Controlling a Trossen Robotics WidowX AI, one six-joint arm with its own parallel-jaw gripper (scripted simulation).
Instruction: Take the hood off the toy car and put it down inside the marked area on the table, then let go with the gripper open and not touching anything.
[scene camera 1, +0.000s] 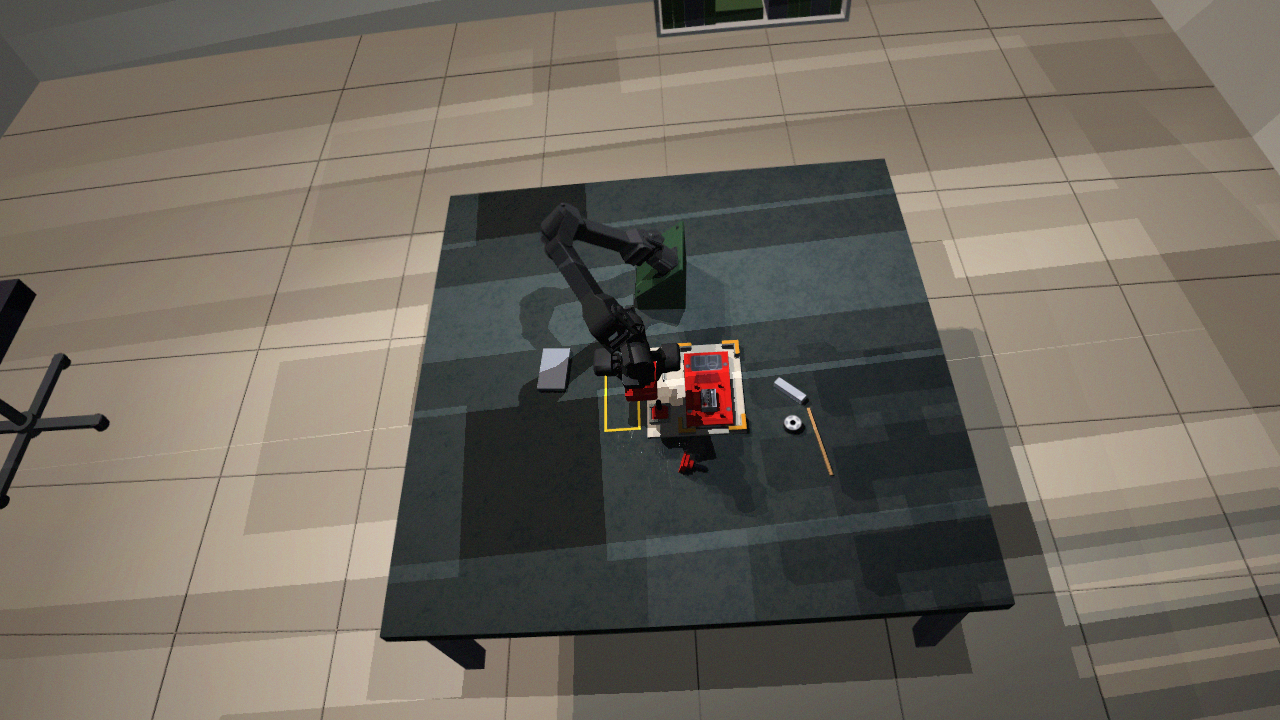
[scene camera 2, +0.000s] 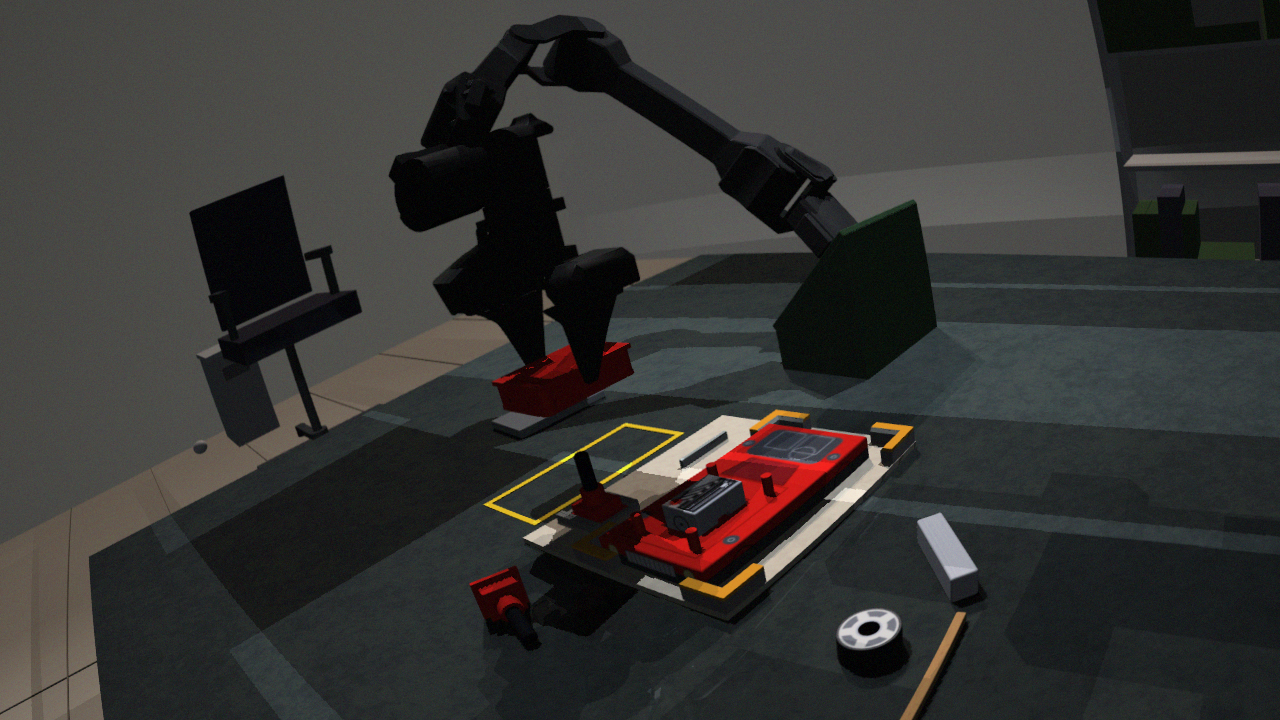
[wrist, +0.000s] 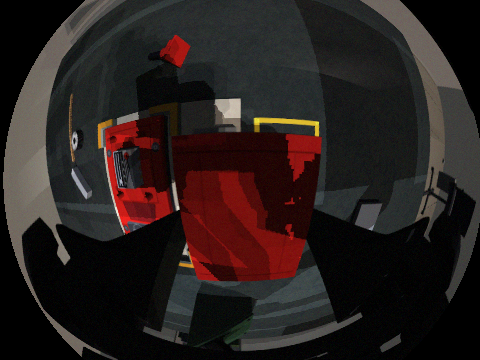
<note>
My gripper holds a red hood. Also in view: a wheel and a red toy car.
My gripper is seen too in scene camera 1 and in the wrist view.
</note>
